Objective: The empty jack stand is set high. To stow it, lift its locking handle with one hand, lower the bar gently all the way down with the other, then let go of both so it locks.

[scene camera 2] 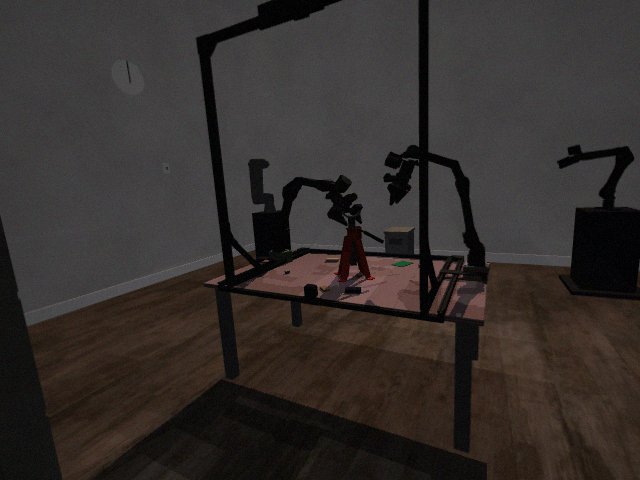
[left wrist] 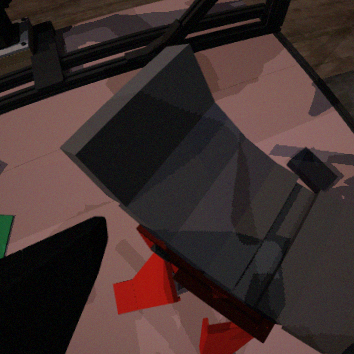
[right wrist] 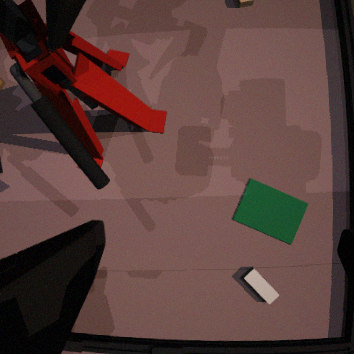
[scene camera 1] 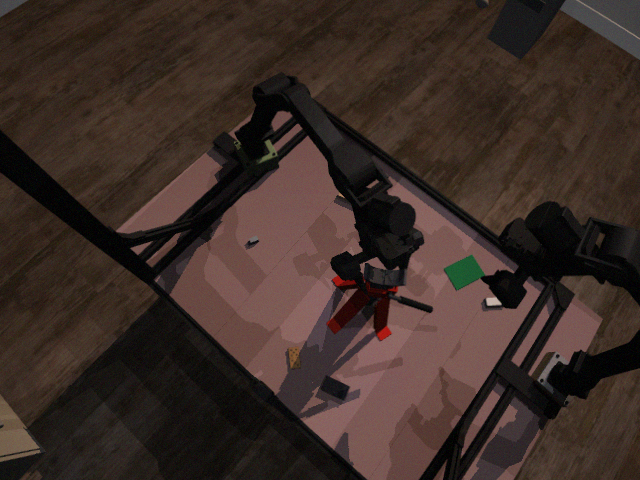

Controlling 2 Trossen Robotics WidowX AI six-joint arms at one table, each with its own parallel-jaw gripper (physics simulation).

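The red jack stand [scene camera 1: 358, 305] [scene camera 2: 352, 252] [right wrist: 105, 95] stands mid-table with its bar raised. Its grey saddle [scene camera 1: 385, 275] [left wrist: 165, 140] is on top, and its black locking handle [scene camera 1: 413, 303] [scene camera 2: 371, 234] [right wrist: 60, 130] sticks out to the side. In the left wrist view its red feet [left wrist: 147, 288] show below the saddle. My left gripper [scene camera 1: 370, 268] [scene camera 2: 351, 212] [left wrist: 200, 207] is open, with its fingers on either side of the saddle. My right gripper [scene camera 1: 504, 286] [scene camera 2: 395, 192] [right wrist: 222, 237] is open and empty. It hangs high, off to the handle's side.
A green card [scene camera 1: 464, 271] [right wrist: 270, 211] and a white block [scene camera 1: 492, 301] [right wrist: 261, 286] lie under the right gripper. A tan block [scene camera 1: 294, 357], a dark block [scene camera 1: 334, 387] [left wrist: 310, 168] and a small grey piece [scene camera 1: 252, 241] lie on the pink table [scene camera 1: 280, 214]. Black frame posts [scene camera 2: 423, 143] stand at the edges.
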